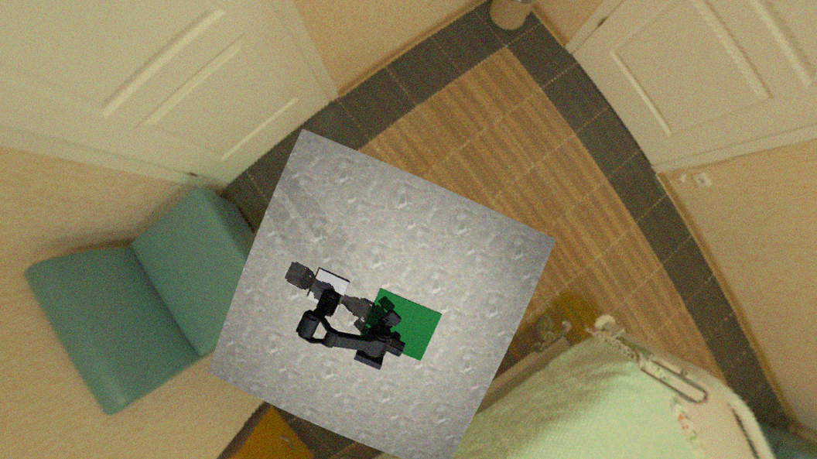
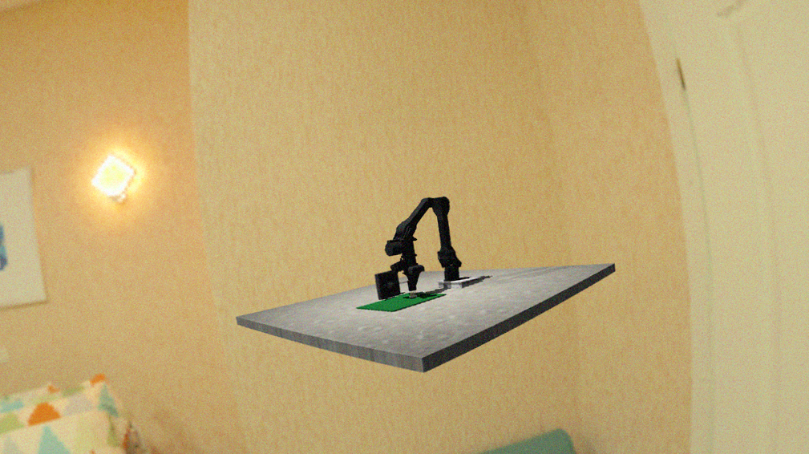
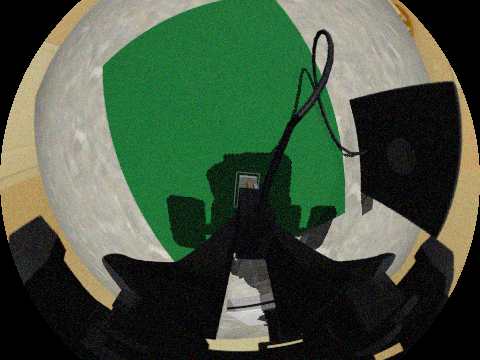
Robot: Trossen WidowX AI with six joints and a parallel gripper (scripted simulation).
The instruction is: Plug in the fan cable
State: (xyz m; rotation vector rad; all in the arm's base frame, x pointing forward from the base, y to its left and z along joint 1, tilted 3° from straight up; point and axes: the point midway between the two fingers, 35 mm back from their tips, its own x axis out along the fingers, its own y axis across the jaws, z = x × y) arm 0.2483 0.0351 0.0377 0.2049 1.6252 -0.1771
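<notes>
Now: gripper tip 10 mm below the dark plug and 10 mm short of it. Round my gripper tip: black fan 150 mm to the right, 40 mm ahead, 10 mm above; green board 80 mm ahead, 60 mm below, 20 mm to the left; fan header 40 mm below, 10 mm ahead.
</notes>
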